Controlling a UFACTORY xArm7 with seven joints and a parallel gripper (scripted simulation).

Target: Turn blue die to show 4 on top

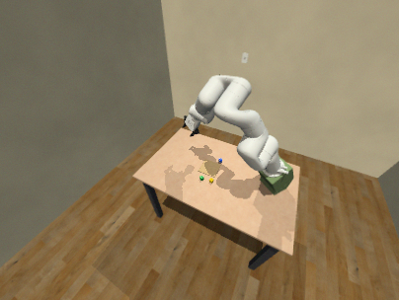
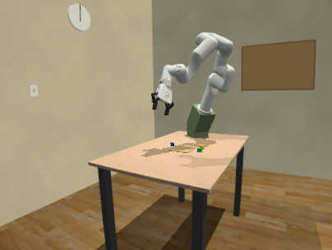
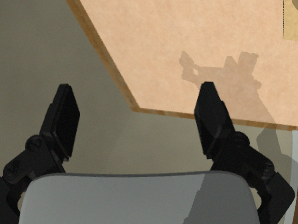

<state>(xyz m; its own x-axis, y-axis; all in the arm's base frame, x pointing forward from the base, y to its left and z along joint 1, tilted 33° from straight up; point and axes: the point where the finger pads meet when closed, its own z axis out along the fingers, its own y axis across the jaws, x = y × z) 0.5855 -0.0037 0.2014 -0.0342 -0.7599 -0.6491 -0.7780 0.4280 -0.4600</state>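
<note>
My hand is 260 mm above the blue die, 230 mm past it and 120 mm to the left of it. The rest, counted from my hand: tan mat (270 mm below, 210 mm behind, 10 mm to the right); then yellow die (300 mm behind, 260 mm below, 80 mm to the left); then green die (260 mm below, 230 mm behind, 110 mm to the left).
</note>
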